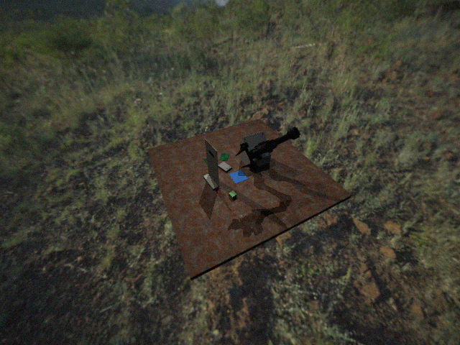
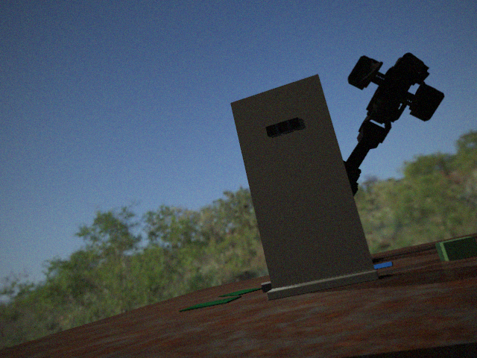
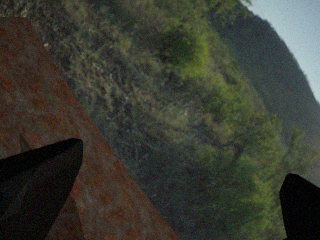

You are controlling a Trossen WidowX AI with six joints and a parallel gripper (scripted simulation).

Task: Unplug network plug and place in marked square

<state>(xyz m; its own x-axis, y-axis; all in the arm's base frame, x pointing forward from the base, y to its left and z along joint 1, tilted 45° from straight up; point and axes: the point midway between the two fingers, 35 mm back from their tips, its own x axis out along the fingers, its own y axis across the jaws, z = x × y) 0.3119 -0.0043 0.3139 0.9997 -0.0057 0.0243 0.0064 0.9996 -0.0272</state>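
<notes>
Now: the network plug 6 cm ahead of my gripper tip, 23 cm to the right of it and 6 cm below it. The rest, counted from my gripper tip: grey panel: 8 cm ahead, 23 cm to the right, 18 cm below; then small green cube: 3 cm ahead, 2 cm to the right, 33 cm below; then blue marked square: 12 cm behind, 16 cm to the right, 34 cm below.
</notes>
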